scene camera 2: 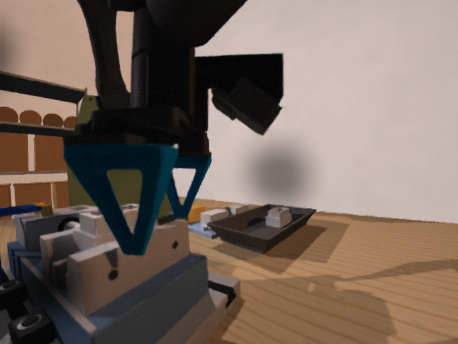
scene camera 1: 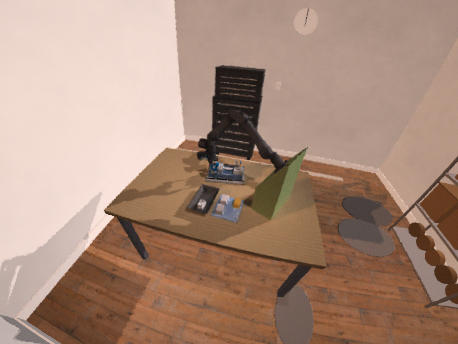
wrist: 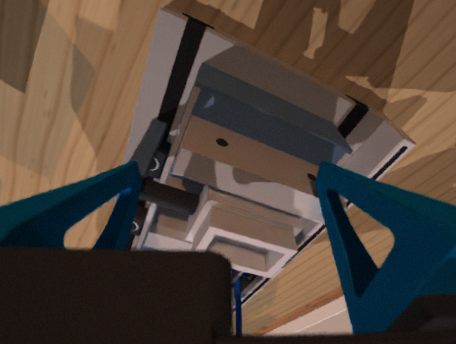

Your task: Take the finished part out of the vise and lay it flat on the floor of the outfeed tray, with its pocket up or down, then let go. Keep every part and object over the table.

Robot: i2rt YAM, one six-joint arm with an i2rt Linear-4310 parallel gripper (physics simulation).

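Pixels of known places: gripper, fingertip midpoint: [scene camera 2: 164,231] [scene camera 1: 212,167] [wrist: 228,171]; arm's base, origin of the base link: [scene camera 1: 281,166].
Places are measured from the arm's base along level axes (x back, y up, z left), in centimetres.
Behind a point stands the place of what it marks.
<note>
The finished part [scene camera 2: 92,221] @(x -40.8, y -18.7, z -28.7 cm) [wrist: 250,227] @(x -41.6, y -19.0, z -25.8 cm), a pale block with its rectangular pocket facing up, sits between the jaws of the vise [scene camera 1: 226,175] @(x -32.6, y -24.6, z -19.9 cm) [scene camera 2: 150,295] @(x -45.9, y -23.8, z -27.7 cm) [wrist: 270,120] @(x -45.7, y -23.8, z -25.6 cm). My gripper [scene camera 1: 215,166] @(x -43.7, y -20.5, z -23.8 cm) [scene camera 2: 158,234] @(x -43.7, y -20.5, z -23.8 cm) [wrist: 228,171] @(x -43.7, y -20.5, z -23.8 cm) is open, its blue fingers pointing down over the vise. In the scene camera 2 view the near fingertip overlaps the outer jaw and partly hides the part. In the wrist view the part lies lower than the line between the fingertips, with nothing gripped. The dark outfeed tray [scene camera 1: 207,193] @(x -45.8, y -28.6, z -3.6 cm) [scene camera 2: 240,241] @(x -44.5, y -27.8, z -6.8 cm) stands apart from the vise and holds another pale part [scene camera 1: 201,204] @(x -48.6, y -26.9, z 8.4 cm) [scene camera 2: 278,217] @(x -49.0, y -26.3, z 5.5 cm).
A blue mat [scene camera 1: 234,213] @(x -26.9, y -29.0, z 13.1 cm) beside the tray bears pale blocks [scene camera 1: 224,199] @(x -33.7, y -25.4, z 4.6 cm) [scene camera 2: 215,217] @(x -35.1, y -26.2, z 0.9 cm) and an orange block [scene camera 1: 237,202] @(x -25.1, y -25.4, z 6.8 cm) [scene camera 2: 196,213] @(x -26.9, y -26.8, z 4.6 cm). A tall green panel [scene camera 1: 280,192] @(x -3.5, y -5.2, z 17.0 cm) stands near the arm's base. A dark vise handle [wrist: 170,196] @(x -40.9, y -20.4, z -21.3 cm) and a blue hose [wrist: 237,305] @(x -25.1, y -22.4, z -31.7 cm) are close to the part.
</note>
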